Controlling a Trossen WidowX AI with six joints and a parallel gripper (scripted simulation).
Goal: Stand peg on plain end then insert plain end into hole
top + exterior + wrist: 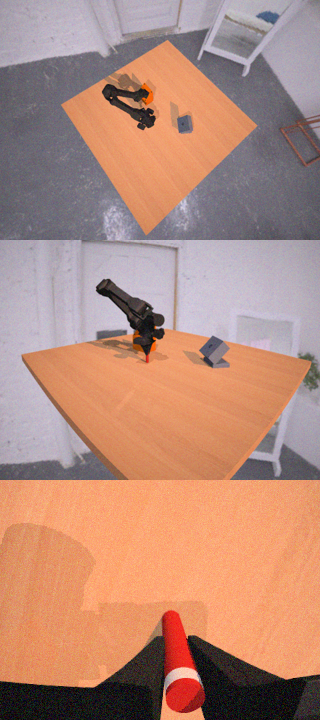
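Right now the sloped panel is 260 mm ahead of my gripper tip, 200 mm to the left of it and 40 mm above it. From my gripper tip the other things lie so: peg: 20 mm above; grey foot: 280 mm ahead, 220 mm to the left, 30 mm below.
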